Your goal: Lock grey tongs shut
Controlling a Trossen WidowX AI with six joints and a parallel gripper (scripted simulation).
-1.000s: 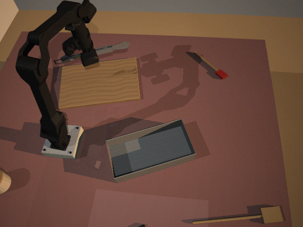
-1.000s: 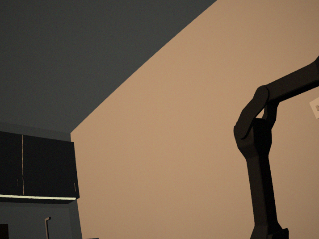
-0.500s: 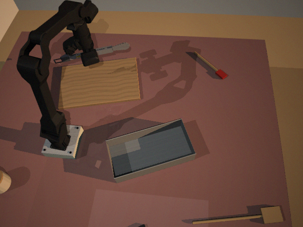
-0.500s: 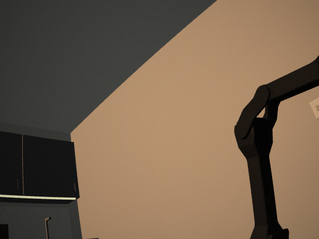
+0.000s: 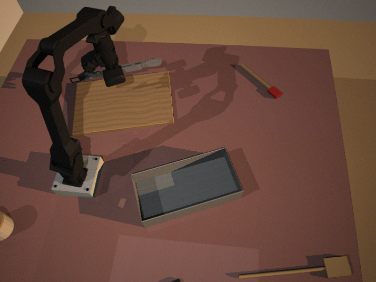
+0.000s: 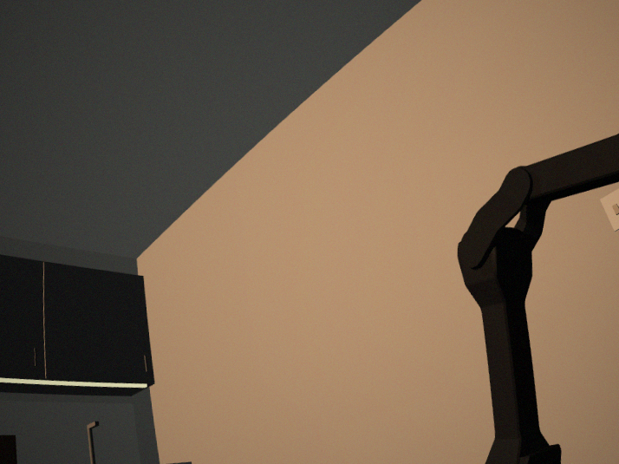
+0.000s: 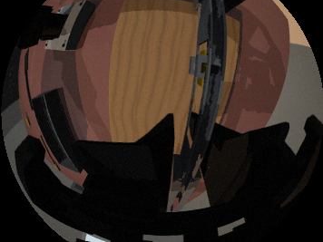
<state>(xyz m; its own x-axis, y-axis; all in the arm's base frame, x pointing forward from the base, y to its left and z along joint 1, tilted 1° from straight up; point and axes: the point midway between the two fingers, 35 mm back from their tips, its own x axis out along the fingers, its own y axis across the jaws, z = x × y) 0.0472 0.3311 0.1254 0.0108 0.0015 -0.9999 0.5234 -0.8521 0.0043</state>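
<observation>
My gripper tip is 12 cm above the wooden board. The rest, counted from my gripper tip: wooden cup 53 cm to the right, 24 cm behind, 10 cm below; roasting tin 30 cm to the right, 30 cm ahead, 10 cm below; red-headed spatula 50 cm ahead, 16 cm to the left, 12 cm below.
</observation>
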